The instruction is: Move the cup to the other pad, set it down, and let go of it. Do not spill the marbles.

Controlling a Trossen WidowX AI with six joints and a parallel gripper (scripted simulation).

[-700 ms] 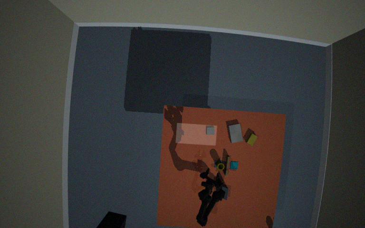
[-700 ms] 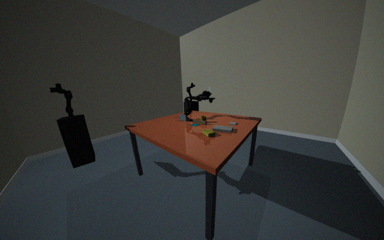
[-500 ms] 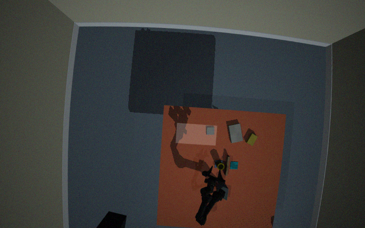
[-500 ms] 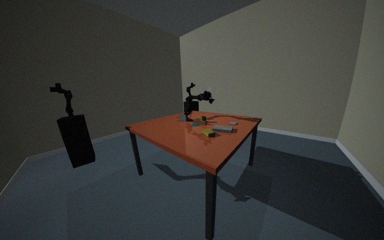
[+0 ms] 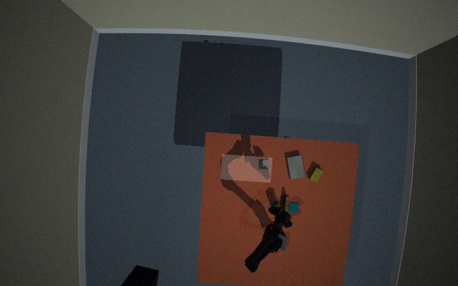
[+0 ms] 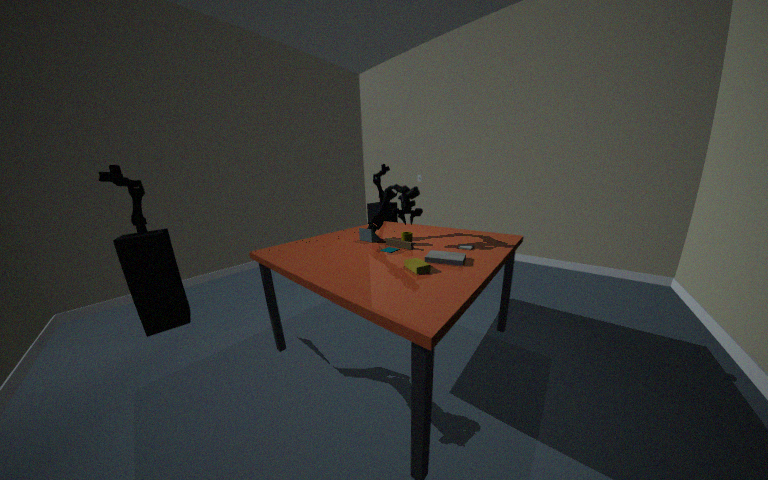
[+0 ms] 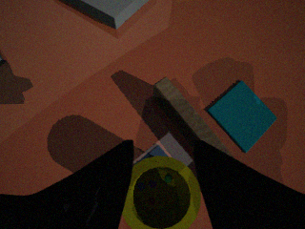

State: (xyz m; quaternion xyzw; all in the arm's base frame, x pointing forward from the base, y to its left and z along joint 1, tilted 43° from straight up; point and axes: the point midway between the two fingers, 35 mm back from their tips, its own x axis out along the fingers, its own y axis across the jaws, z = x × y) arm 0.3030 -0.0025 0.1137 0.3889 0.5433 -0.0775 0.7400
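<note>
The yellow-green cup is 10 cm below my gripper tip, 4 cm behind it and 2 cm to the left of it. Also, from my gripper tip: small grey block 29 cm ahead, 18 cm to the left, 13 cm below; grey slab 32 cm ahead, 12 cm below, 8 cm to the right.
</note>
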